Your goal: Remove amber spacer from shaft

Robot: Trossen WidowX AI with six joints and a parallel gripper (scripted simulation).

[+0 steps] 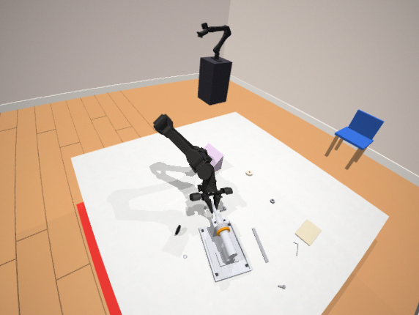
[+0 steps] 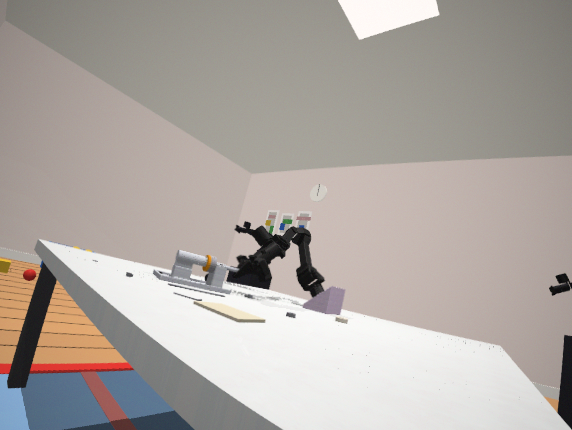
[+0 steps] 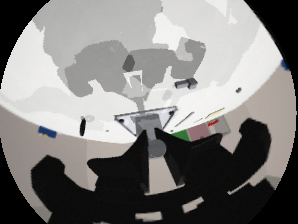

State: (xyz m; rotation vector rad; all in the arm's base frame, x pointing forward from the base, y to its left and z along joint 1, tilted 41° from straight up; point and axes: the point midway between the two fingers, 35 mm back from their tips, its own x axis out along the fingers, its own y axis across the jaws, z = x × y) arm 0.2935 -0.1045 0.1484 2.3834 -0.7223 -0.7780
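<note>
My gripper tip is 40 mm short of the steel shaft, 10 mm to the left of it and 20 mm below it. The rest, counted from my gripper tip: grey bar: 210 mm ahead, 100 mm to the left, 50 mm below; then black piece: 30 mm behind, 160 mm to the right, 30 mm below; then amber spacer: 100 mm ahead, 40 mm to the right, 20 mm above.
</note>
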